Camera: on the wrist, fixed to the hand. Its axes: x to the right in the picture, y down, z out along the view.
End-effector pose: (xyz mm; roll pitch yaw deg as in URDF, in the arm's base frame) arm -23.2 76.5 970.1 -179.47 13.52 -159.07
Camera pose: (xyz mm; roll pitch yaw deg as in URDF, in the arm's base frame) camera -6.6 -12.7 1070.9 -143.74 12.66 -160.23
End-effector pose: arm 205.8 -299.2 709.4 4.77 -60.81 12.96
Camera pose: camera 312.4 -358.3 649.9 38.69 -60.01 15.34
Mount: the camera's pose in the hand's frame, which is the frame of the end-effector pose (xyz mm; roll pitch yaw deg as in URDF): -7.7 -90.2 -101.0 36.00 0.87 1.12
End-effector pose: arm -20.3 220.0 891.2 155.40 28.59 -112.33
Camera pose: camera 87.2 155.1 942.5 -168.95 27.33 -113.07
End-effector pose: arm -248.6 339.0 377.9 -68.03 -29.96 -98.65
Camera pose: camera -370.1 387.4 413.8 -31.82 -28.60 -99.09
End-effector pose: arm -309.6 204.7 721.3 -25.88 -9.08 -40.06
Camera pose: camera -389.8 108.5 669.2 10.02 -7.81 -39.43
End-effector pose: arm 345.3 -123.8 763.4 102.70 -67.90 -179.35
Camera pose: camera 288.6 -242.8 731.5 137.11 -69.18 -177.65
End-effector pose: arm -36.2 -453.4 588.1 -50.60 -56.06 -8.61
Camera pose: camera -65.3 -585.8 584.8 -14.66 -54.64 -8.54
